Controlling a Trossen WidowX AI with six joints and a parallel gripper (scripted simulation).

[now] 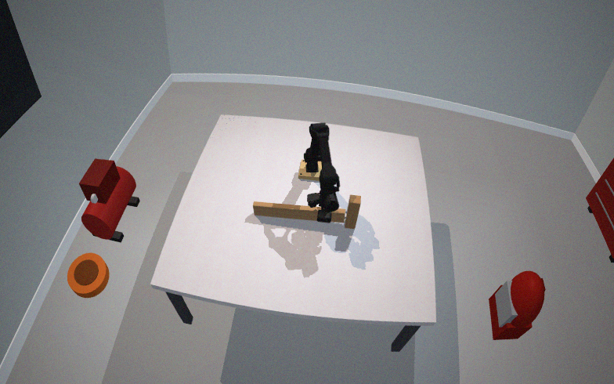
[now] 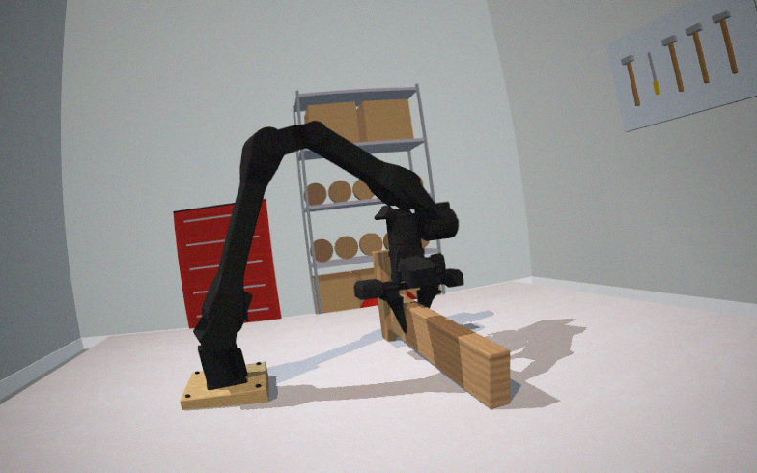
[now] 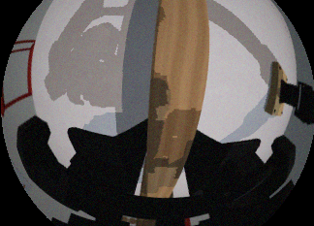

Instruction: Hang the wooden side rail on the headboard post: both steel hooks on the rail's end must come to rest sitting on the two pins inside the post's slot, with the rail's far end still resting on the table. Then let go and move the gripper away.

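My gripper tip is 2 cm short of the headboard post, 13 cm to the right of it and 4 cm below it.
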